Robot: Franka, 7 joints.
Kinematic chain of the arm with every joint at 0, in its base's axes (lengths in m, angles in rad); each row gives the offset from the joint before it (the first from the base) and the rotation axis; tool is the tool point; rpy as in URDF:
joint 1: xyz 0 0 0.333 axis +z
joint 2: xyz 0 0 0 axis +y
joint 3: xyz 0 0 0.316 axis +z
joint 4: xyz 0.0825 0 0 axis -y
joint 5: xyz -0.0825 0 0.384 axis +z
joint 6: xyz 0 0 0 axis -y
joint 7: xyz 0.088 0 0 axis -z
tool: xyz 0 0 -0.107 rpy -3.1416 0 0
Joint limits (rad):
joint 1: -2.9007..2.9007
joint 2: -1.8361..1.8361
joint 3: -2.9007..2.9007
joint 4: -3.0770..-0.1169
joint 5: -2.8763..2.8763
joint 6: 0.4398..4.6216
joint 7: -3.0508..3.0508
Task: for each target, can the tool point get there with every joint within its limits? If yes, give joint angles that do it. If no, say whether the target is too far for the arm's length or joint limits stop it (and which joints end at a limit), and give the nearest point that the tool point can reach.
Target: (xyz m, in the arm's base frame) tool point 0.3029 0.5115 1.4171
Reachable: no: too far | nearest point 0.2102 0.3549 1.0852 | short by 0.378 m
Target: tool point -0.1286 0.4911 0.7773
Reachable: yes | joints 1.3480 -0.2138 0.5723 -1.7759 1.1626 3.2719 1.5133
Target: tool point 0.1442 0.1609 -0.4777
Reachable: no: joint limits stop it (at a limit: joint 2) | nearest point 0.1525 0.1702 -0.3579 | short by 0.120 m
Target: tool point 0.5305 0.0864 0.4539
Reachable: yes | joints 1.6784 1.2261 -1.6912 -2.3050 -2.4138 2.0188 1.4767
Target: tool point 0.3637 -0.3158 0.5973
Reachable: yes | joints -1.7212 -0.1944 1.0153 -2.3291 0.3206 4.0483 -2.0809
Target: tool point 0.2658 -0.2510 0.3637
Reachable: yes | joints -1.5571 -0.1710 1.1561 -2.5758 1.8635 3.7793 1.5635
